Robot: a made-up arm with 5 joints.
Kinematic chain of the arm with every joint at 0, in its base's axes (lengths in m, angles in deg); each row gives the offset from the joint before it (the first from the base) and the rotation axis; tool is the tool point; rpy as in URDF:
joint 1: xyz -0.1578 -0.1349 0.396 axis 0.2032 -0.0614 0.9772
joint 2: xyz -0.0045 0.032 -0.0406 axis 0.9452 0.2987 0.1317
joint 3: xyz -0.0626 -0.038 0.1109 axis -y
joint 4: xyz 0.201 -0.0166 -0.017 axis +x
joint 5: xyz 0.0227 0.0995 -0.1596 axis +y
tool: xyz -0.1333 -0.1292 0.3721 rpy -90 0 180
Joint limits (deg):
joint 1: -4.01..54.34
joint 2: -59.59..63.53
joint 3: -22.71..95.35
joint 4: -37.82..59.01
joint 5: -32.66..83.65
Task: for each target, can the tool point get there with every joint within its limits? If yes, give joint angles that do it. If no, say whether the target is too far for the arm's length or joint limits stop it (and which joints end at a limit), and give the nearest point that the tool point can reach.
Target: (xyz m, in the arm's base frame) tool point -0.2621 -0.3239 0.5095
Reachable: yes | joints 27.51 -20.80 86.09 46.82 -12.36
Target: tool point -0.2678 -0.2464 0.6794
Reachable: yes | joints 38.38 -12.86 38.14 2.82 2.18
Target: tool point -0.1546 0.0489 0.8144
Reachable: yes | joints 24.78 -40.34 23.37 9.64 39.83
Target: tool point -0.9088 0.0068 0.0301
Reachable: no: joint limits stop it (at a limit: joint 2, joint 3, joint 4) | nearest point -0.6174 -0.0543 0.4062 | short by 0.480 m
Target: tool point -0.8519 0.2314 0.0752
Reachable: no: joint limits stop it (at a limit: joint 2, joint 3, joint 4) | nearest point -0.5800 0.0992 0.4181 | short by 0.457 m
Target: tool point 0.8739 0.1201 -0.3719
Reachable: no: too far | nearest point 0.2946 -0.0082 0.1574 | short by 0.795 m
